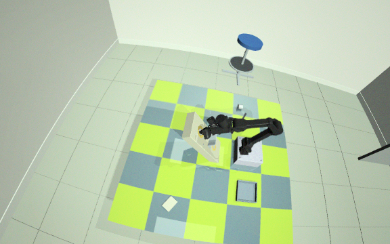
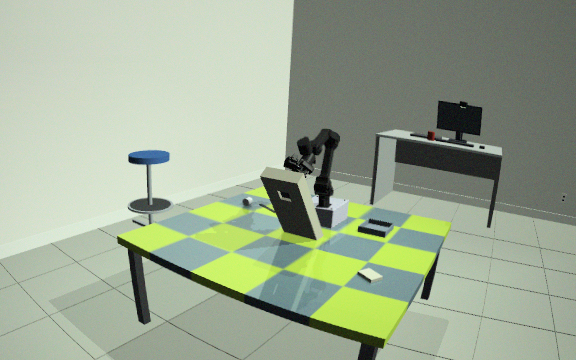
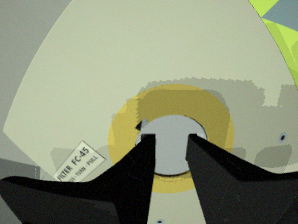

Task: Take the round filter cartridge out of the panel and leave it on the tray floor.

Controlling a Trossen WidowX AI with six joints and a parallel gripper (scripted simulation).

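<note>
Now: gripper tip 8 cm above the beige service panel, 4 cm past it and 1 cm to the right of it. From my gripper tip the other things lie so: dark grey tray (38 cm behind, 33 cm to the left, 25 cm below); round white filter cartridge (1 cm below, 1 cm ahead); flat pale block (43 cm to the left, 25 cm below, 16 cm ahead).
</note>
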